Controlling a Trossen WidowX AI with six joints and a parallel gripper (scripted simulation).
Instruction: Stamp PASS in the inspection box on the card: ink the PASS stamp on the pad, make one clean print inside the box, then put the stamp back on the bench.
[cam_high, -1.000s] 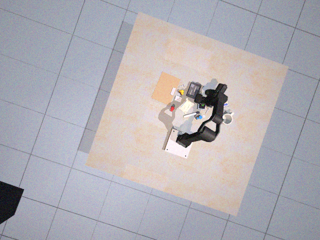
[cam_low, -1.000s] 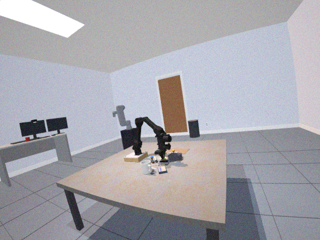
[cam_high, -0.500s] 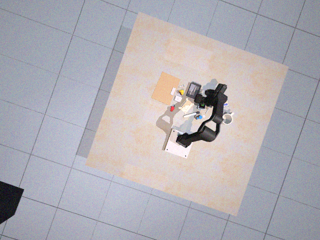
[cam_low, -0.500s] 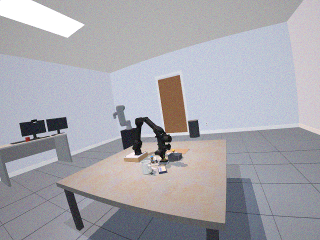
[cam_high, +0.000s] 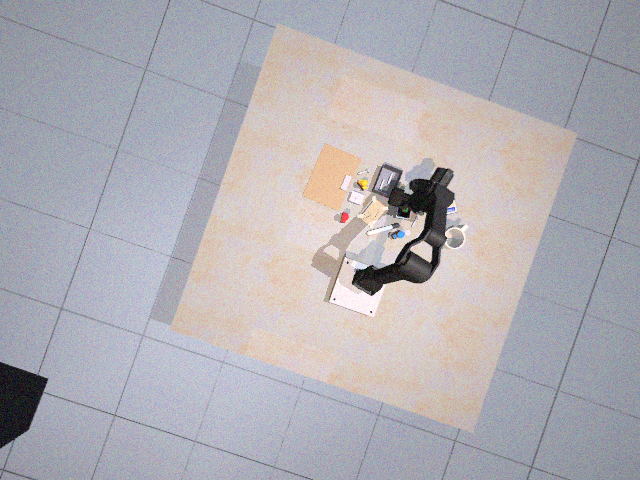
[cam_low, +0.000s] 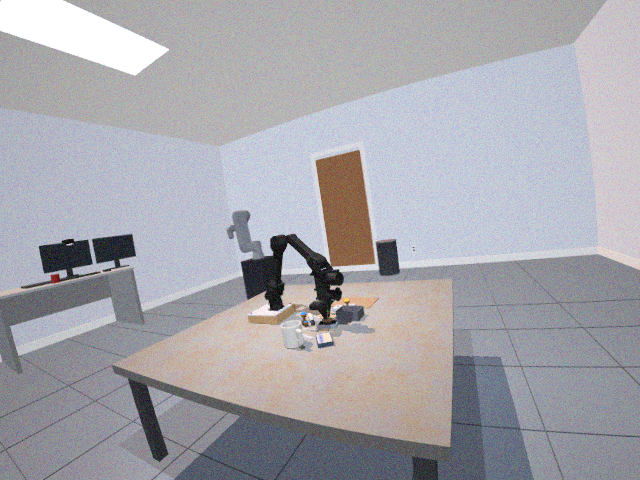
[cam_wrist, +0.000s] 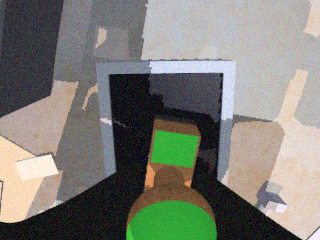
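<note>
My gripper tip is 30 mm above the ink pad. Round my gripper tip: blue-knobbed stamp (110 mm behind, 10 mm to the right, 20 mm below); then grey tray (70 mm ahead, 100 mm to the left, 20 mm below); then white marker (100 mm behind, 30 mm to the left, 30 mm below).
</note>
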